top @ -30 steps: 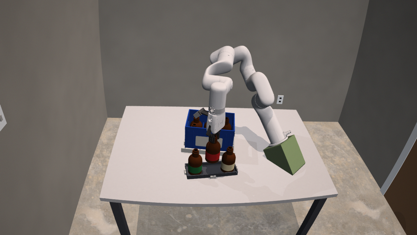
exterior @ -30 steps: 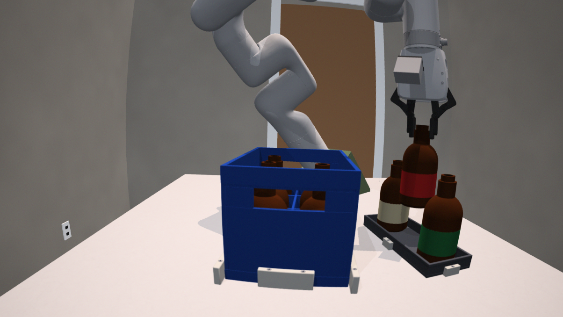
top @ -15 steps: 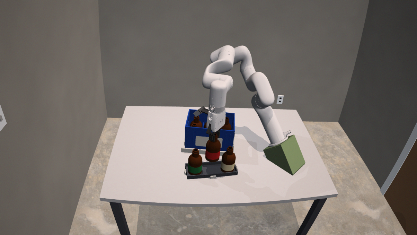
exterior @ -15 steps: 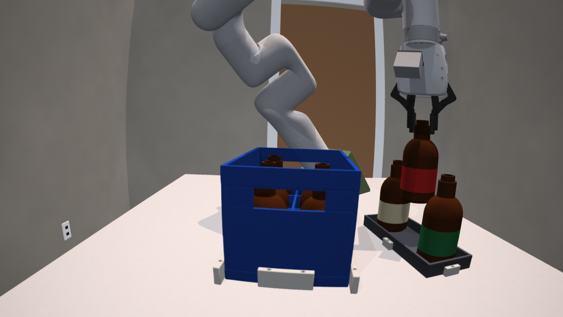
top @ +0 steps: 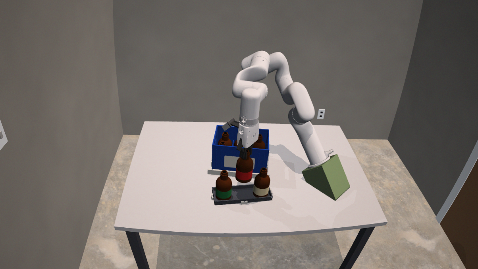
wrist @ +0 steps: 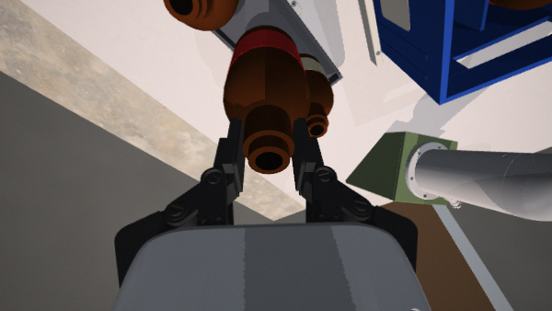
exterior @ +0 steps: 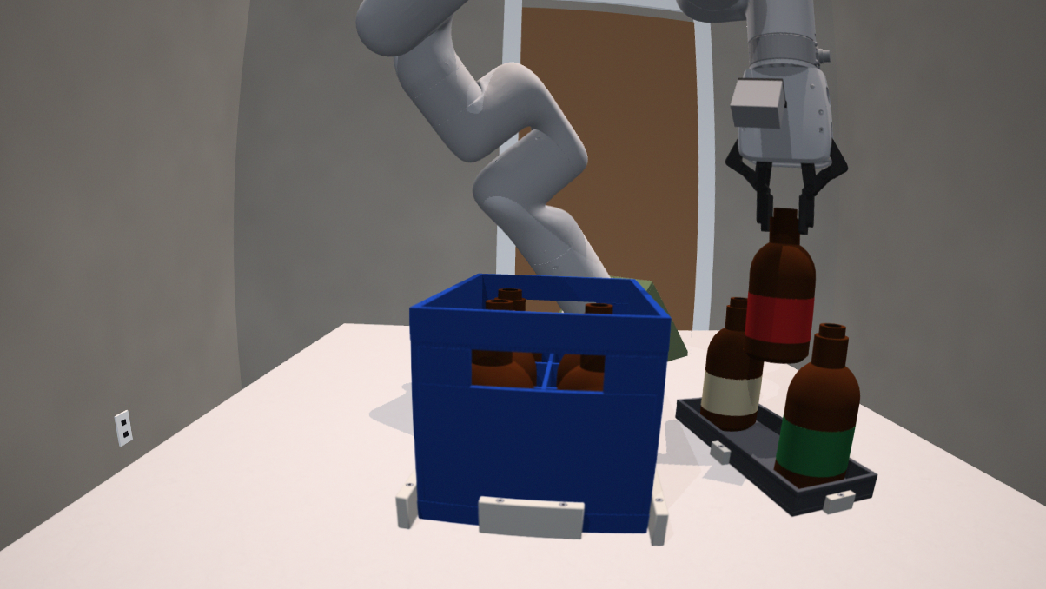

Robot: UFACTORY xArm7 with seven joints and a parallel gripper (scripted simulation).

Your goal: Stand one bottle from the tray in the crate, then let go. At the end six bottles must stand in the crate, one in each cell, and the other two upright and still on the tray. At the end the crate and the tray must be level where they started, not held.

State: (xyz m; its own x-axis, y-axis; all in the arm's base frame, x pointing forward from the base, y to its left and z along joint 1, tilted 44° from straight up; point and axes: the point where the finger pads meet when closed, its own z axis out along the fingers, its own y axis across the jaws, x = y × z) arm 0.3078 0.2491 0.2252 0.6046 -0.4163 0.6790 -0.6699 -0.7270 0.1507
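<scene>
The red-labelled bottle is 7 cm below my hand. From my hand the other things lie so: blue crate (4 cm behind, 24 cm to the right, 18 cm below); dark tray (25 cm below).
</scene>
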